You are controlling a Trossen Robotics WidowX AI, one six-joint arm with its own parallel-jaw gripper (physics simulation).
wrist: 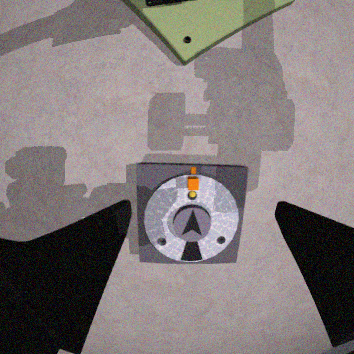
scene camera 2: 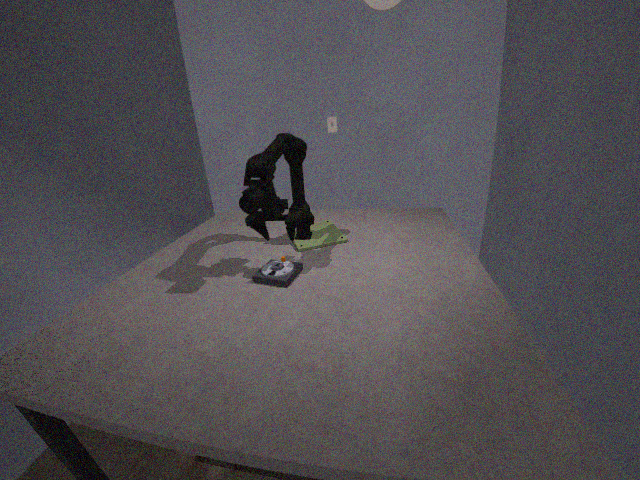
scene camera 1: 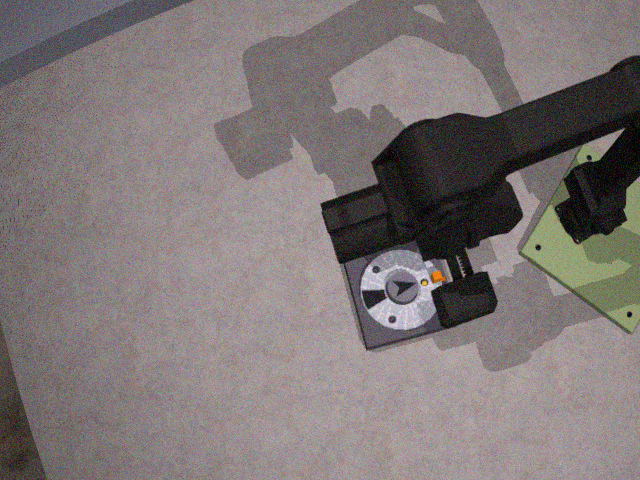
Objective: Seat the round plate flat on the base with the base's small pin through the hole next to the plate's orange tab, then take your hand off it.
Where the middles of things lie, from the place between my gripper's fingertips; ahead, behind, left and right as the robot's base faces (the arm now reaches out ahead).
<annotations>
I see the round plate point(scene camera 1: 373, 286) 7 cm below my hand, 4 cm ahead of it and 1 cm to the right of it. From my hand the other things lie so: dark square base point(scene camera 1: 375, 335) (10 cm below, 4 cm ahead, 1 cm to the right).
</annotations>
